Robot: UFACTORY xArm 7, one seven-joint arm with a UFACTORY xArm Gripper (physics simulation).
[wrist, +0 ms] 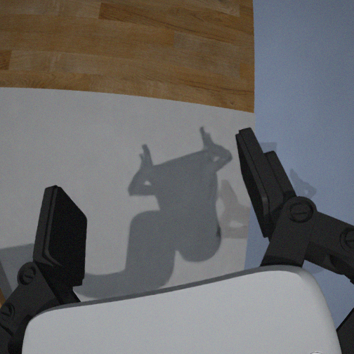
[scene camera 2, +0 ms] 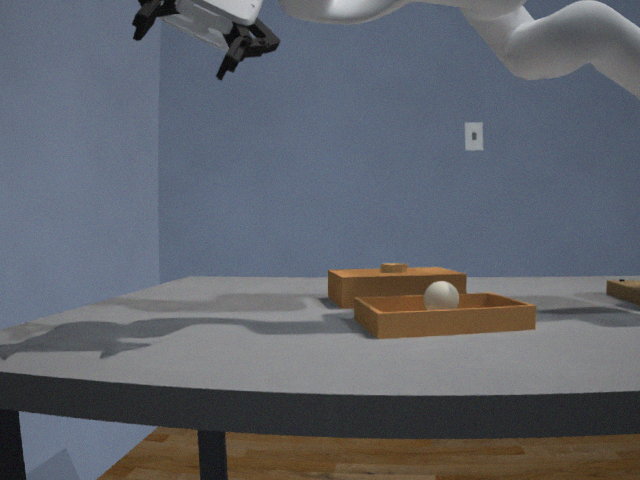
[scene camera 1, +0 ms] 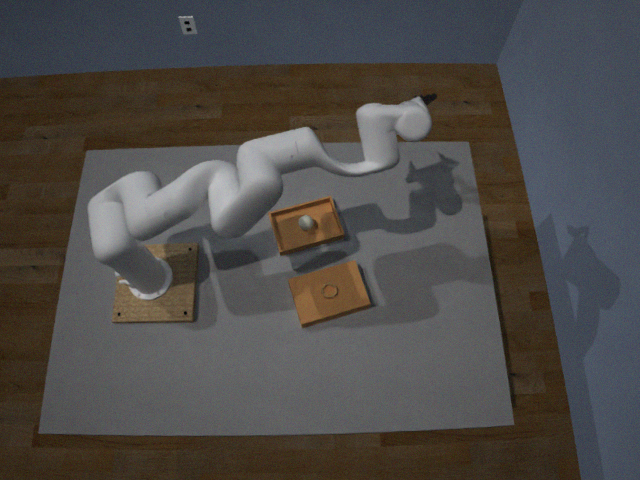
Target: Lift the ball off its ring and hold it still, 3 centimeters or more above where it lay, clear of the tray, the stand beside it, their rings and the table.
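Seen in the pictures: gripper, fingertip midpoint: [scene camera 2: 181,48]; arm's base, origin of the base link: [scene camera 1: 150,279].
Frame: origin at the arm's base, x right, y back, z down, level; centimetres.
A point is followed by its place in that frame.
Note:
A pale ball [scene camera 1: 306,222] @[x -12.4, y -44.4, z -3.3 cm] [scene camera 2: 441,296] @[x -15.3, y -44.6, z -1.9 cm] rests inside the shallow orange tray [scene camera 1: 275,233] @[x -10.8, y -35.5, z -1.0 cm] [scene camera 2: 454,322] @[x -19.8, y -43.6, z 0.4 cm]; the ring under it is hidden. An orange block-like stand [scene camera 1: 310,304] @[x 11.4, y -43.8, z -2.7 cm] [scene camera 2: 356,289] @[x 0.2, y -54.8, z -0.9 cm] is beside the tray, with a thin ring [scene camera 1: 323,295] @[x 9.4, y -47.4, z -3.6 cm] [scene camera 2: 393,268] @[x 6.0, y -49.2, z -3.4 cm] on its top. My gripper [scene camera 2: 178,55] @[x -30.5, y -71.0, z -27.7 cm] [wrist: 150,177] is open and empty, its black fingers wide apart. It hangs high above the table's far right part in the first scene view, well away from the ball. The ball does not show in the wrist view.
The grey table [scene camera 1: 258,382] @[x 30.0, y -28.9, z 1.8 cm] [scene camera 2: 289,366] @[x -33.9, y -60.2, z 1.8 cm] [wrist: 40,130] carries the wooden base board [scene camera 1: 180,299] @[x 6.6, y -8.6, z -0.3 cm] [scene camera 2: 620,290] @[x 6.0, y -12.3, z 0.5 cm] of my arm [scene camera 1: 258,175] @[x -1.2, y -35.3, z -48.4 cm] at the left in the first scene view. A blue wall [scene camera 1: 594,129] [wrist: 305,75] rises past the table's right edge.

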